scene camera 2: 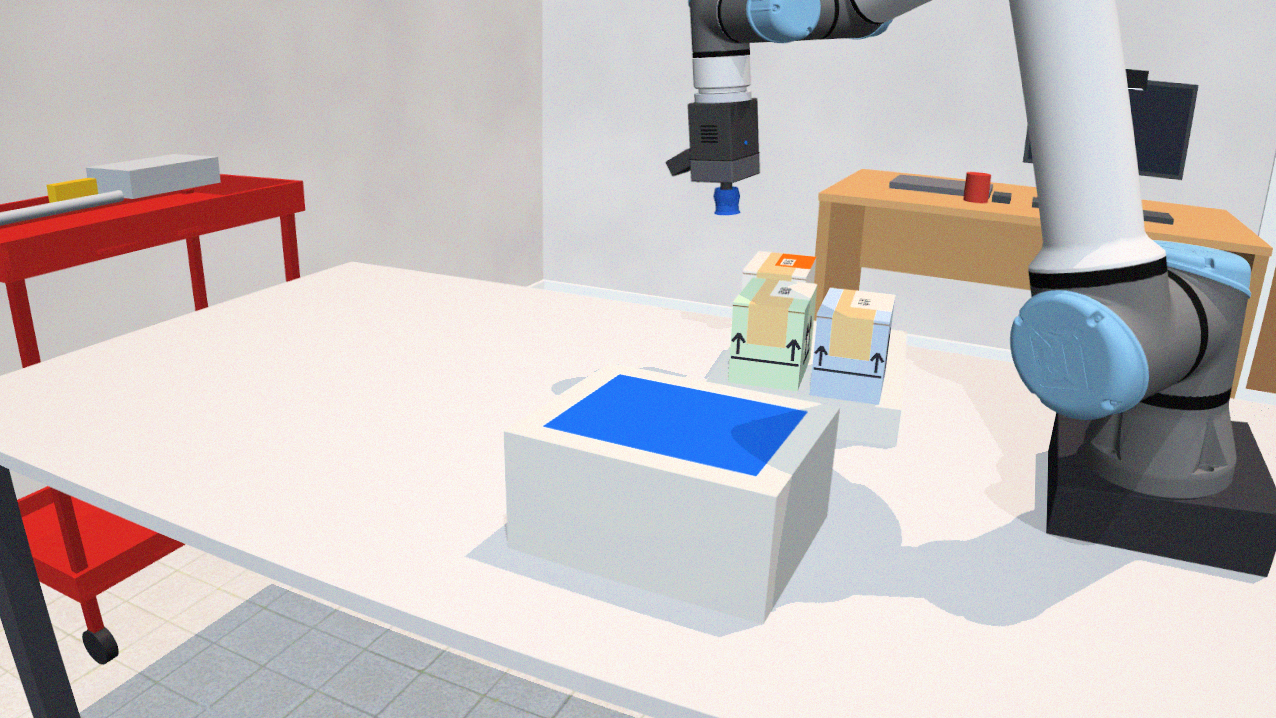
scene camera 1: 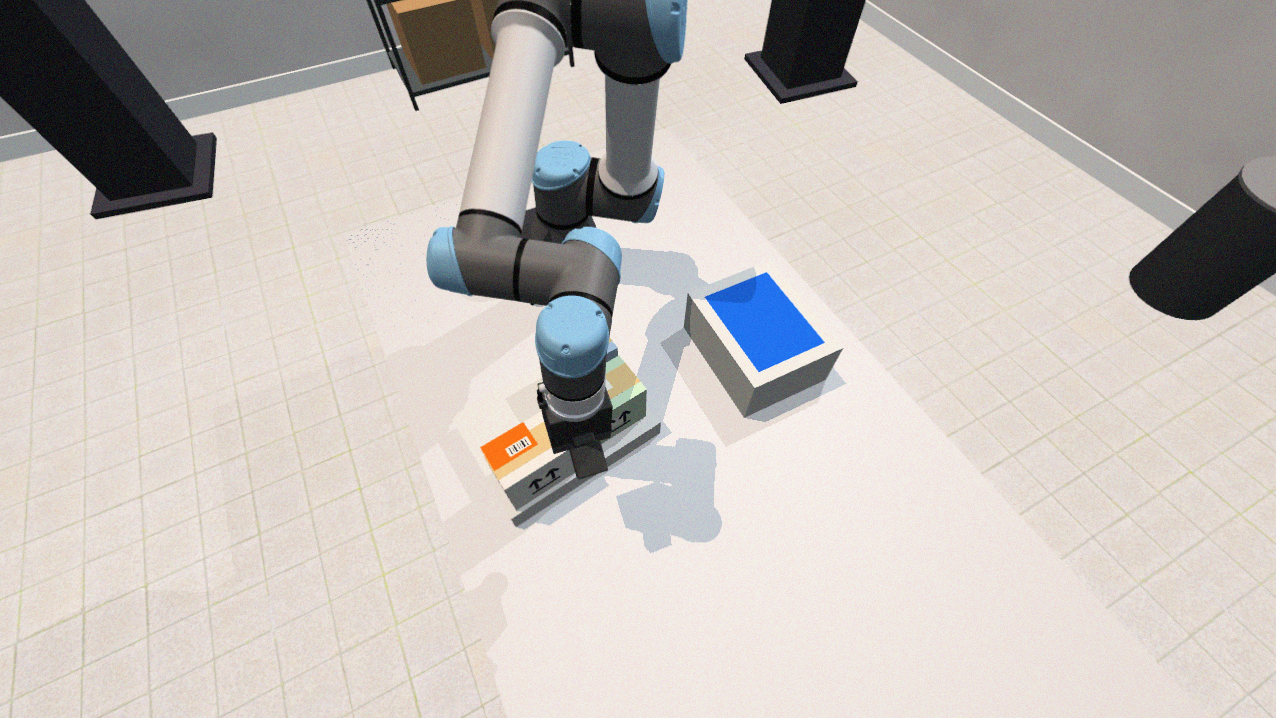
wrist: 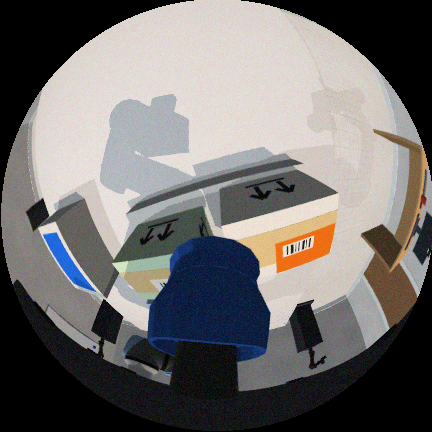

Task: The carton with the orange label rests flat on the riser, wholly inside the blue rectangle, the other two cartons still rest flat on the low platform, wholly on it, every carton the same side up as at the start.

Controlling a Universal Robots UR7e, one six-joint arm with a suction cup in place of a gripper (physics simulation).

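Frame: origin at the arm's base, x ahead, y left, z up, level; metres.
Where they show: end effector, tool point: [scene camera 2: 727, 212] [wrist: 213, 274]; arm's base, origin of the base link: [scene camera 2: 1156, 462] [scene camera 1: 564, 236].
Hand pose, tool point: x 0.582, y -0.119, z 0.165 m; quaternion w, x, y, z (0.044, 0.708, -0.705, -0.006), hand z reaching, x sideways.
Things, the pixels of their top centre, and the offset from my tool point. Level surfaces: height alone.
- carton with the orange label, middle of its top: [wrist: 290, 243] [scene camera 2: 781, 263] [scene camera 1: 526, 447] 0.050 m back, 0.079 m right, 0.078 m down
- low platform, middle of its top: [scene camera 2: 816, 355] [wrist: 227, 247] [scene camera 1: 555, 419] 0.139 m back, 0.020 m right, 0.181 m down
- green carton, middle of its top: [scene camera 2: 777, 292] [wrist: 161, 281] [scene camera 1: 602, 389] 0.113 m back, 0.071 m left, 0.078 m down
- pale blue carton, middle of its top: [scene camera 2: 857, 303] 0.214 m back, 0.053 m left, 0.078 m down
- riser, middle of its top: [scene camera 2: 679, 418] [scene camera 1: 763, 319] [wrist: 65, 263] 0.180 m back, 0.421 m left, 0.109 m down
- blue rectangle, middle of its top: [scene camera 2: 679, 418] [scene camera 1: 763, 319] [wrist: 65, 263] 0.180 m back, 0.421 m left, 0.109 m down
- table, its level: 0.230 m down
The carton with the orange label [scene camera 1: 535, 483] [scene camera 2: 765, 263] [wrist: 300, 222] rests upright on the low platform [scene camera 1: 633, 445] [scene camera 2: 870, 425] [wrist: 215, 181]. The green carton [scene camera 1: 631, 406] [scene camera 2: 767, 357] [wrist: 175, 240] and the pale blue carton [scene camera 2: 847, 357] also stand upright there; the blue one is largely hidden in scene camera 1 and the wrist view. My suction cup [scene camera 2: 727, 212] [wrist: 212, 295] is off, holds nothing and hangs above the cartons with a gap. The tool hides it in scene camera 1. The riser [scene camera 1: 794, 384] [scene camera 2: 642, 509] [wrist: 87, 245] bears a blue rectangle [scene camera 1: 767, 321] [scene camera 2: 669, 424] [wrist: 67, 261] with no carton on it.
The robot's black base [scene camera 2: 1160, 526] stands on the table [scene camera 2: 267, 384]. A red cart [scene camera 2: 160, 223] is beyond the table at the left in scene camera 2, and a wooden desk [scene camera 2: 945, 241] stands behind. Dark pillars [scene camera 1: 812, 44] stand around the table in scene camera 1.
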